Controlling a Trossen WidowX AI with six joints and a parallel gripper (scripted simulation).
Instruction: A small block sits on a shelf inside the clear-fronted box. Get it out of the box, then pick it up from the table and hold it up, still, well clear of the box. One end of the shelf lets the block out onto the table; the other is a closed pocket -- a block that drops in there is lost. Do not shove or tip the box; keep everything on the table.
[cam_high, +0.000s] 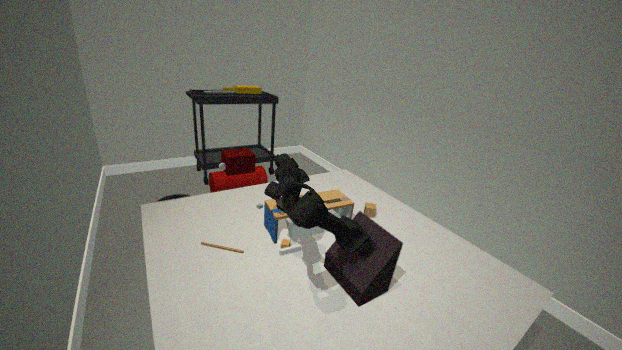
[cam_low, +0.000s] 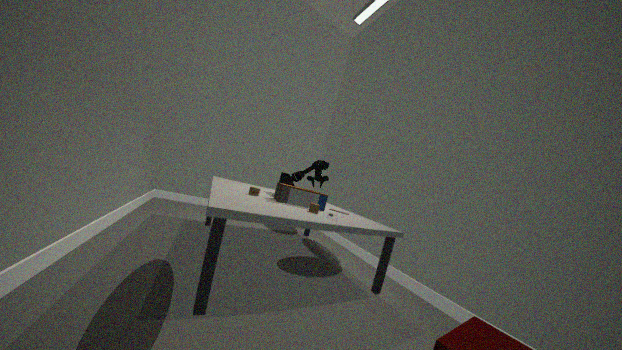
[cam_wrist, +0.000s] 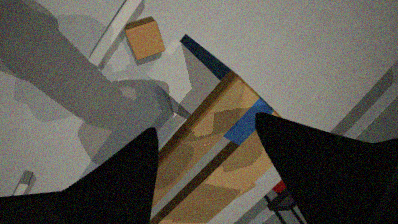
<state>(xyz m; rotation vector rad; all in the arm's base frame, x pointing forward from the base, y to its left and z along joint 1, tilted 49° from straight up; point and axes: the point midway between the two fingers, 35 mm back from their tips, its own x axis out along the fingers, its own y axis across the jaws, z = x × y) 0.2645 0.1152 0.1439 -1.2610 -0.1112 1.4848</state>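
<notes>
The tan block is 14 cm below my gripper tip and 2 cm behind it. The rest, counted from my gripper tip: thin wooden stick (24 cm to the left, 16 cm below, 6 cm ahead); then box (16 cm to the right, 10 cm below, 6 cm ahead).
</notes>
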